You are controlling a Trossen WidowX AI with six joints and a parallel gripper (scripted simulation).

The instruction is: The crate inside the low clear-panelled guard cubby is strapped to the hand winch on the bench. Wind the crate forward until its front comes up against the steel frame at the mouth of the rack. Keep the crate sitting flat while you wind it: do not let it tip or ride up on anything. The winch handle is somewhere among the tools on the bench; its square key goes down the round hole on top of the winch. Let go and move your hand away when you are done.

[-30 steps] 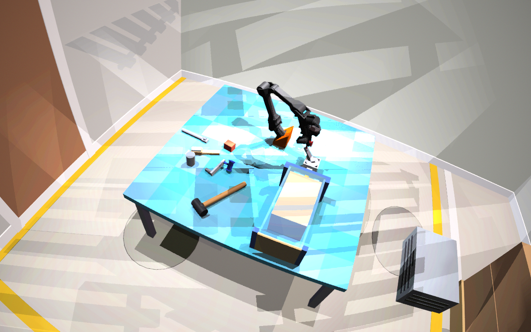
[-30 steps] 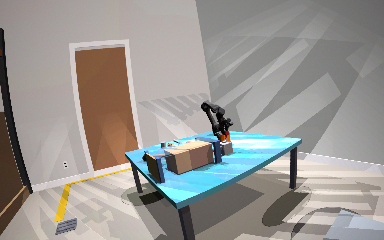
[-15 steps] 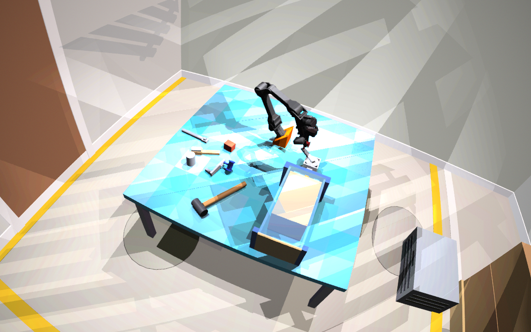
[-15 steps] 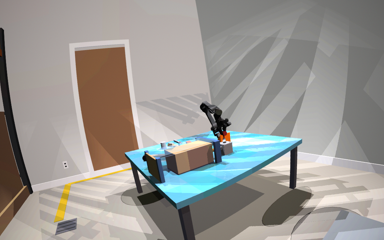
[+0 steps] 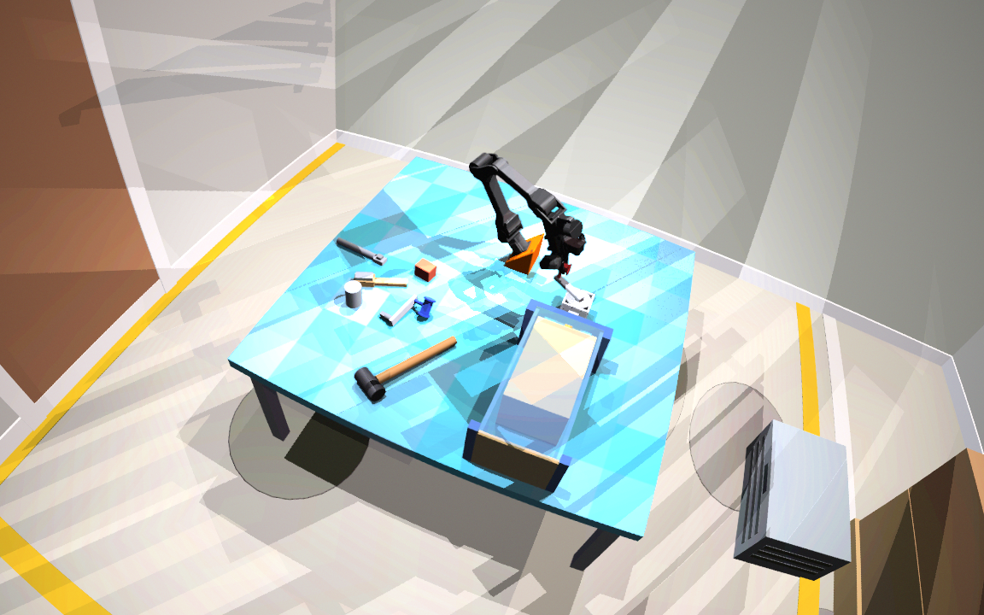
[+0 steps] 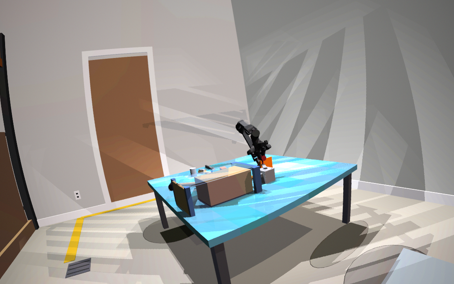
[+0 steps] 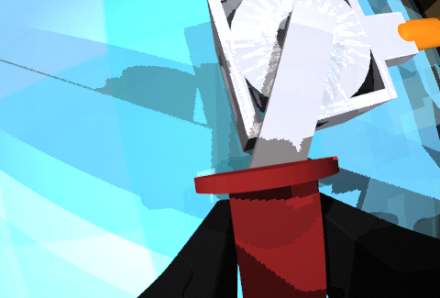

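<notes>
Right now my gripper tip is 20 mm short of the winch handle, 20 mm to the right of it and 30 mm above it. The rest, counted from my gripper tip: clear-panelled cubby: 460 mm ahead, 50 mm to the left, 20 mm below; then red knob: 10 mm to the right; then grey winch: 40 mm ahead, 60 mm to the left, 100 mm below.
</notes>
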